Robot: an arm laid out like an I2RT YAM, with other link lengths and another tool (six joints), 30 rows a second.
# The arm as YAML. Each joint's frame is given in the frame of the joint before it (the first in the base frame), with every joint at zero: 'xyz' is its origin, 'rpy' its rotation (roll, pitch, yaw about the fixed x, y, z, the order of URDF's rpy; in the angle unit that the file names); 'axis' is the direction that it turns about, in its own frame. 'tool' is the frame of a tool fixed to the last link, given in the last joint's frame.
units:
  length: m
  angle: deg
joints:
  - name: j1
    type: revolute
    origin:
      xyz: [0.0, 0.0, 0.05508]
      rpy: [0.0, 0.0, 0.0]
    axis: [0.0, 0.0, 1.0]
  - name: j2
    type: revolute
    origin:
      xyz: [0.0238, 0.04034, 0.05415]
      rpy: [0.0, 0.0, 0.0]
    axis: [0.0, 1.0, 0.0]
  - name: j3
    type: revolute
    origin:
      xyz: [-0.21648, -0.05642, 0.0]
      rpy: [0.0, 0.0, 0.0]
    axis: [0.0, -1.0, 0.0]
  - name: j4
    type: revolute
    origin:
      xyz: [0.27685, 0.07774, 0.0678]
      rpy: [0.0, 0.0, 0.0]
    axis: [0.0, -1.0, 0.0]
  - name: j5
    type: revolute
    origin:
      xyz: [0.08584, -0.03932, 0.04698]
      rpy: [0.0, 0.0, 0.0]
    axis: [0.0, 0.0, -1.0]
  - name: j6
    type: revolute
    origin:
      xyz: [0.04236, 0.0, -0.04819]
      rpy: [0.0, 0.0, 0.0]
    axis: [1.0, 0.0, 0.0]
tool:
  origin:
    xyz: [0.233, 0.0, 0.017]
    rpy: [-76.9, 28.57, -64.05]
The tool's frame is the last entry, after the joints.
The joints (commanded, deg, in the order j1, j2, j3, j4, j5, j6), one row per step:
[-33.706, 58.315, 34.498, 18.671, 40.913, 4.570]
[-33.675, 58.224, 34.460, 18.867, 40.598, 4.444]
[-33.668, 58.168, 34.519, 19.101, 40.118, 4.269]
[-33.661, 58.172, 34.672, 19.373, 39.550, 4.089]
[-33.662, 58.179, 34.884, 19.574, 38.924, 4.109]
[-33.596, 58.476, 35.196, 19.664, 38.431, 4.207]
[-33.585, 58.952, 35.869, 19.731, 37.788, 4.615]
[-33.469, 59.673, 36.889, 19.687, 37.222, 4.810]
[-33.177, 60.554, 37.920, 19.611, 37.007, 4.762]
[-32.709, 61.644, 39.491, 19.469, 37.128, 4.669]
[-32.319, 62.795, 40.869, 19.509, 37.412, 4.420]
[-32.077, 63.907, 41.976, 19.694, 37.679, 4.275]
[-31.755, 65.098, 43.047, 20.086, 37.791, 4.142]
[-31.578, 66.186, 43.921, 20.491, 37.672, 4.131]
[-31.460, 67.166, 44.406, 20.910, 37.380, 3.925]
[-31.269, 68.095, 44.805, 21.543, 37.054, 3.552]
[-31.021, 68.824, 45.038, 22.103, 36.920, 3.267]
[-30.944, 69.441, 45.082, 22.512, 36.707, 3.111]
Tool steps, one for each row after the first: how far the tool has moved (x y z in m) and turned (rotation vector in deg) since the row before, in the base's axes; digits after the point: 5 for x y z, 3 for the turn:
[0.00154, 0.00069, 0.00127, -0.149, -0.101, 0.353]
[0.00229, 0.00070, 0.00213, -0.208, -0.144, 0.496]
[0.00287, 0.00072, 0.00279, -0.248, -0.202, 0.584]
[0.00305, 0.00074, 0.00301, -0.184, -0.381, 0.622]
[0.00350, 0.00054, 0.00112, -0.002, -0.198, 0.553]
[0.00432, 0.00004, 0.00317, 0.014, -0.629, 0.633]
[0.00548, 0.00010, 0.00411, -0.051, -0.414, 0.672]
[0.00552, 0.00043, 0.00276, -0.047, -0.023, 0.509]
[0.00604, 0.00049, 0.00618, -0.221, -0.194, 0.351]
[0.00486, -0.00020, 0.00460, -0.240, 0.015, 0.115]
[0.00368, -0.00091, 0.00285, -0.155, -0.011, -0.020]
[0.00512, -0.00024, 0.00280, -0.193, -0.104, 0.214]
[0.00481, -0.00055, 0.00164, -0.101, -0.154, 0.296]
[0.00478, -0.00031, -0.00139, -0.026, 0.252, 0.415]
[0.00529, 0.00039, -0.00074, -0.181, 0.254, 0.526]
[0.00423, 0.00081, -0.00109, -0.136, 0.208, 0.389]
[0.00297, 0.00005, -0.00287, 0.031, 0.282, 0.294]

